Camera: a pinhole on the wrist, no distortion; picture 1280 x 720 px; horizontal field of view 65.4 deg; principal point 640.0 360.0 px. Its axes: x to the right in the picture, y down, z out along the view. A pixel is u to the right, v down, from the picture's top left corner.
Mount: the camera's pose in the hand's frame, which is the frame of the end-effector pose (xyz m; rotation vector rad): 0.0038 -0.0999 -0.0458 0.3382 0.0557 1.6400
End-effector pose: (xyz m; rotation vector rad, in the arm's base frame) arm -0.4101 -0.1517 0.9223 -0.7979 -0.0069 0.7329
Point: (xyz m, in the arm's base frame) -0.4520 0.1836 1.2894
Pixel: 900.5 463.7
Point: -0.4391 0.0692 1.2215
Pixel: 890.2 527.3
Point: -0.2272 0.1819 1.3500
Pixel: 557.8 219.8
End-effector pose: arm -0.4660 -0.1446 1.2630 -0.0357 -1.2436 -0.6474
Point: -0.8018 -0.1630 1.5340
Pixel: 813.7 177.6
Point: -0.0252 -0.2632 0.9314
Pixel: behind the camera
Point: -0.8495 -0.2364 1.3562
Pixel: 490.2 486.3
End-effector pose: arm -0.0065 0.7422 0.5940 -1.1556 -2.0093 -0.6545
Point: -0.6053 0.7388 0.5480
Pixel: outside the picture
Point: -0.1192 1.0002 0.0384
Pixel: outside the picture
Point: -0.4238 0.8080 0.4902
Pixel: 89.7 379.6
